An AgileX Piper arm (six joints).
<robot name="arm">
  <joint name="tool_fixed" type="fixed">
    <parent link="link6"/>
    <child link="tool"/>
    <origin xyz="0 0 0" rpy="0 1.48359 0"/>
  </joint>
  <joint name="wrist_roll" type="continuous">
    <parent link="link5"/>
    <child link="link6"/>
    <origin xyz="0.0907 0 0.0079"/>
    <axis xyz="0.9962 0 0.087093"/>
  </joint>
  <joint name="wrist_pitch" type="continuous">
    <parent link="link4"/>
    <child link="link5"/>
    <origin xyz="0 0 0"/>
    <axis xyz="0 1 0"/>
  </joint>
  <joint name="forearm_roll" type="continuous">
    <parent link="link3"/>
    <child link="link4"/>
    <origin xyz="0.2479 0 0.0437"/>
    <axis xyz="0.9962 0 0.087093"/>
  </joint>
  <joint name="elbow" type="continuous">
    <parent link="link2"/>
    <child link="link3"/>
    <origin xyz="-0.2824 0 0.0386"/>
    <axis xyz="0 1 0"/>
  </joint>
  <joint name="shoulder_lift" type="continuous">
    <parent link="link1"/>
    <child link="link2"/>
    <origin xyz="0 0 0"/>
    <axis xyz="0 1 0"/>
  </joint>
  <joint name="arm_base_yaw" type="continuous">
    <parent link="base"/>
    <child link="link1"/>
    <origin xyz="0 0 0.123"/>
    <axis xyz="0 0 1"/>
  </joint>
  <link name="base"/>
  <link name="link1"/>
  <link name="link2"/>
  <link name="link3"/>
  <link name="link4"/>
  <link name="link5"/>
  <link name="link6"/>
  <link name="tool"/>
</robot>
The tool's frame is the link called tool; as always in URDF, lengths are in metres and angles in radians. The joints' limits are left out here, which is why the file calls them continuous.
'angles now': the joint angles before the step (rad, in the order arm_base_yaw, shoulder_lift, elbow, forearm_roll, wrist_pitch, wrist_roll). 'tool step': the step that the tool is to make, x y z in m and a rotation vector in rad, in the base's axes. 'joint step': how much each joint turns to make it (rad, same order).
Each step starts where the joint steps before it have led.
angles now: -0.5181, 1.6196, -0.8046, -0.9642, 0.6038, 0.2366
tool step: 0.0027, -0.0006, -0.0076, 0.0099, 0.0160, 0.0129
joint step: 0.0012, 0.0271, -0.0002, -0.0096, -0.0121, 0.0027
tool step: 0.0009, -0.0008, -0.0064, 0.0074, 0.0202, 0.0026
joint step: -0.0003, 0.0222, 0.0003, -0.0065, -0.0004, 0.0023
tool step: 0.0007, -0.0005, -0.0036, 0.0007, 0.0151, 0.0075
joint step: 0.0006, 0.0132, 0.0000, -0.0093, 0.0001, -0.0005
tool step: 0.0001, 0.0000, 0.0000, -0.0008, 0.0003, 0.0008
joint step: 0.0003, 0.0002, -0.0001, -0.0015, 0.0001, 0.0007
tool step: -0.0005, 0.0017, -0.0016, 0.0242, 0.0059, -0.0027
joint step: -0.0001, 0.0010, 0.0001, 0.0435, -0.0001, -0.0348
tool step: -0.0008, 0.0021, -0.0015, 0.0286, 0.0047, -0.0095
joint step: 0.0001, 0.0001, -0.0001, 0.0525, 0.0036, -0.0359
